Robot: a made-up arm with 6 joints.
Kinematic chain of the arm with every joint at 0, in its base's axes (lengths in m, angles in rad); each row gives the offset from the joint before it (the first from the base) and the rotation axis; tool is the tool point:
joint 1: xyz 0 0 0.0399 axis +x
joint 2: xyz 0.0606 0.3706 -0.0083 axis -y
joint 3: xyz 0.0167 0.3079 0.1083 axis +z
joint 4: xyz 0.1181 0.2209 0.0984 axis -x
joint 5: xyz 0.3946 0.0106 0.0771 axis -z
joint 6: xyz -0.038 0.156 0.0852 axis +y
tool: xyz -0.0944 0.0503 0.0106
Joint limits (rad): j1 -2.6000..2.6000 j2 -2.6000..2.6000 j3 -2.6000..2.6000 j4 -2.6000..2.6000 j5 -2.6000..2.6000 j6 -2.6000..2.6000
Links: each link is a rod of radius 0.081 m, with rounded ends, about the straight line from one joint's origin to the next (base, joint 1, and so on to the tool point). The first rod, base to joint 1, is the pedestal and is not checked.
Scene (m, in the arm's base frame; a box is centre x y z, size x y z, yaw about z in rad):
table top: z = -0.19
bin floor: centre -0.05 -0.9 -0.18 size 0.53 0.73 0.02 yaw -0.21
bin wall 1: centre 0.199 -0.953 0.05 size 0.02 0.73 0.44 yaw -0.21
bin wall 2: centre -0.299 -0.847 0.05 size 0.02 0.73 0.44 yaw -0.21
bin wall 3: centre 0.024 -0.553 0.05 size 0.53 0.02 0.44 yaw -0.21
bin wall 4: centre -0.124 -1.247 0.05 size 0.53 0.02 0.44 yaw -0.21
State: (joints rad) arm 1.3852 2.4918 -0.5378 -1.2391 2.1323 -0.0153
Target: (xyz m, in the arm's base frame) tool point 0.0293 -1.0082 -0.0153
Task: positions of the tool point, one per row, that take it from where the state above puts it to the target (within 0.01 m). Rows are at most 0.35 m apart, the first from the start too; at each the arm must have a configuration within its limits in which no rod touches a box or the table.
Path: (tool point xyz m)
1: -0.5876 -0.4119 0.5104
2: -0.4289 -0.6742 0.5454
3: -0.2120 -0.8791 0.5362
4: 0.0293 -1.0082 0.5106
5: 0.0303 -1.0432 0.2420
6: 0.0293 -1.0082 -0.0152

